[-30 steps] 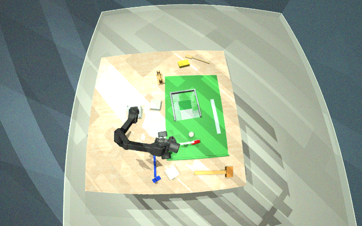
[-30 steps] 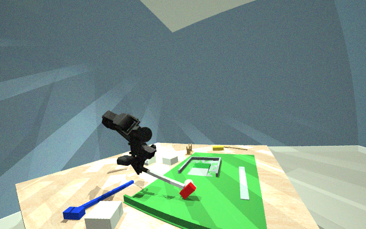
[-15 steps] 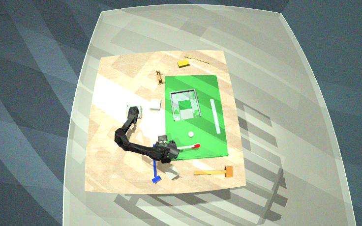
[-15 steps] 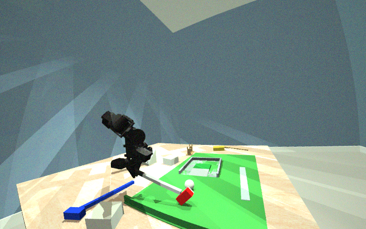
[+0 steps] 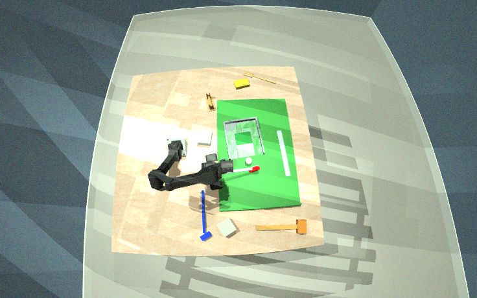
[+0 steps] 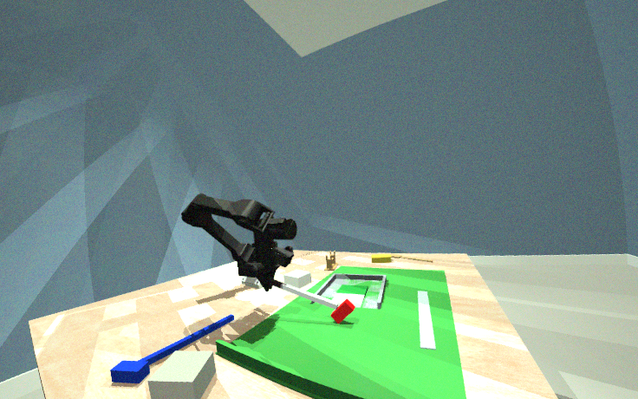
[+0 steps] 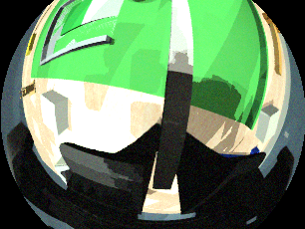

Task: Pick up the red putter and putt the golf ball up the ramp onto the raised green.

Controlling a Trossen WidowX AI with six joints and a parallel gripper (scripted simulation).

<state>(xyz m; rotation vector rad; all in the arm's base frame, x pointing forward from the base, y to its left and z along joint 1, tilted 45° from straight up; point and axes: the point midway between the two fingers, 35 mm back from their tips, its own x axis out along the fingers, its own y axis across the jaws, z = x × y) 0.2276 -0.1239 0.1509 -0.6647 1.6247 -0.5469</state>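
Now: the red putter 120 mm ahead of my gripper tip and 20 mm to the left of it. Round my gripper tip: white strip 420 mm ahead, 120 mm to the left, 70 mm below; then white golf ball 200 mm ahead, 80 mm to the left, 50 mm below; then blue putter 80 mm behind, 230 mm to the right, 60 mm below.
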